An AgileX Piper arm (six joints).
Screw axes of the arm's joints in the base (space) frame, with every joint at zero. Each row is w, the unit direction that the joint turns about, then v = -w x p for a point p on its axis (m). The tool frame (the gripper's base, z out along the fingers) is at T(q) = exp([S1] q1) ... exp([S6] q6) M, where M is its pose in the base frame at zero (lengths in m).
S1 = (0, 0, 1, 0, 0, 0)
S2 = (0, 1, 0, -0.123, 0, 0)
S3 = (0, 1, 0, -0.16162, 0, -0.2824)
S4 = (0.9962, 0, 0.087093, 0, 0.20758, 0)
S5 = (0, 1, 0, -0.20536, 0, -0.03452)
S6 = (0.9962, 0, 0.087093, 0, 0.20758, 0)
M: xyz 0.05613 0 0.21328 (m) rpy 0 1.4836 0 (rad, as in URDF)
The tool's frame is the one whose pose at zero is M.
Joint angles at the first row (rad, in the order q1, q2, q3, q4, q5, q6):
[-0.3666 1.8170 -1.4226 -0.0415 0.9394 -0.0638]
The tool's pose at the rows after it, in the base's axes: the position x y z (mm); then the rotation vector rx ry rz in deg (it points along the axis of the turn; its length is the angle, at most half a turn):
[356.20 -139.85 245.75 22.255 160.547 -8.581]
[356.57 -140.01 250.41 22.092 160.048 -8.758]
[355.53 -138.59 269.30 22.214 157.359 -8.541]
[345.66 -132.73 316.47 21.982 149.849 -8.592]
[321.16 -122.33 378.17 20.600 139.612 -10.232]
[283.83 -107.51 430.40 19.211 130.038 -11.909]
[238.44 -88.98 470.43 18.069 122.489 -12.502]
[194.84 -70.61 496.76 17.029 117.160 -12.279]
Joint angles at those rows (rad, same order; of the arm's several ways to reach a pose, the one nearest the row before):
[-0.3666 1.8234 -1.4291 -0.0391 0.9393 -0.0732]
[-0.3666 1.8188 -1.4403 -0.0391 0.9459 -0.0748]
[-0.3666 1.7892 -1.4691 -0.0259 0.9593 -0.0753]
[-0.3666 1.6990 -1.5160 0.0000 0.9684 -0.0753]
[-0.3666 1.5685 -1.5657 0.0123 0.9684 -0.0770]
[-0.3666 1.4237 -1.5810 0.0185 0.9594 -0.0770]
[-0.3666 1.2768 -1.5810 0.0320 0.9740 -0.0775]
[-0.3666 1.1496 -1.5790 0.0510 1.0063 -0.0793]

